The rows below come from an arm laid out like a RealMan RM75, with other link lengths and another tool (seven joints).
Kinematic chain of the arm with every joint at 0, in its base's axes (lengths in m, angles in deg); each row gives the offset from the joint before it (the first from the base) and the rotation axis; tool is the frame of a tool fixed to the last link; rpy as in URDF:
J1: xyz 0 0 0.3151 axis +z
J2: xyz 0 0 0 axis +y
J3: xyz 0 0 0.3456 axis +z
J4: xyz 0 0 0 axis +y
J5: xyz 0 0 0.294 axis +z
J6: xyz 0 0 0 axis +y
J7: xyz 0 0 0.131 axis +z
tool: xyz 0.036 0.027 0.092 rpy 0 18.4 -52.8
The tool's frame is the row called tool.
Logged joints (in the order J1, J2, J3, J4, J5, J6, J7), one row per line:
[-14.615 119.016 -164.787 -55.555 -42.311 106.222 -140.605]
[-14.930 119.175 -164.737 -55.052 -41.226 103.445 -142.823]
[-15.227 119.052 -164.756 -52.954 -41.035 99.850 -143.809]
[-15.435 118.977 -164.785 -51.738 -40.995 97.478 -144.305]
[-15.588 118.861 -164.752 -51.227 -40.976 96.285 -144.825]
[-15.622 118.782 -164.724 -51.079 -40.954 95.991 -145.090]
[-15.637 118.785 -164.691 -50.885 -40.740 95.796 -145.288]
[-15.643 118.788 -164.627 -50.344 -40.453 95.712 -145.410]
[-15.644 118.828 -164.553 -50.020 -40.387 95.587 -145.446]
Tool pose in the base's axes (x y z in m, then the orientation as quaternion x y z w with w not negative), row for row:
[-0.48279 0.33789 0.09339 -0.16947 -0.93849 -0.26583 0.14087]
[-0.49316 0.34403 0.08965 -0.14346 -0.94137 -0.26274 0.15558]
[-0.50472 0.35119 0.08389 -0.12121 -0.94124 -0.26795 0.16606]
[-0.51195 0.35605 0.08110 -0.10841 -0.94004 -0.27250 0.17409]
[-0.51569 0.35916 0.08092 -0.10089 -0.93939 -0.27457 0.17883]
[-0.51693 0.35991 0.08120 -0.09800 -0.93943 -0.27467 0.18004]
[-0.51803 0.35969 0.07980 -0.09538 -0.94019 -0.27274 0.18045]
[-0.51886 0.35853 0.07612 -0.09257 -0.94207 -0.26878 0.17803]
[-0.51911 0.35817 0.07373 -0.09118 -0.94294 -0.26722 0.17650]
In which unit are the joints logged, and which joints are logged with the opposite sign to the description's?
The joints are logged in degrees. Opposite sign: J2.
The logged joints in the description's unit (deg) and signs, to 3 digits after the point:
[-14.615 -119.016 -164.787 -55.555 -42.311 106.222 -140.605]
[-14.930 -119.175 -164.737 -55.052 -41.226 103.445 -142.823]
[-15.227 -119.052 -164.756 -52.954 -41.035 99.850 -143.809]
[-15.435 -118.977 -164.785 -51.738 -40.995 97.478 -144.305]
[-15.588 -118.861 -164.752 -51.227 -40.976 96.285 -144.825]
[-15.622 -118.782 -164.724 -51.079 -40.954 95.991 -145.090]
[-15.637 -118.785 -164.691 -50.885 -40.740 95.796 -145.288]
[-15.643 -118.788 -164.627 -50.344 -40.453 95.712 -145.410]
[-15.644 -118.828 -164.553 -50.020 -40.387 95.587 -145.446]

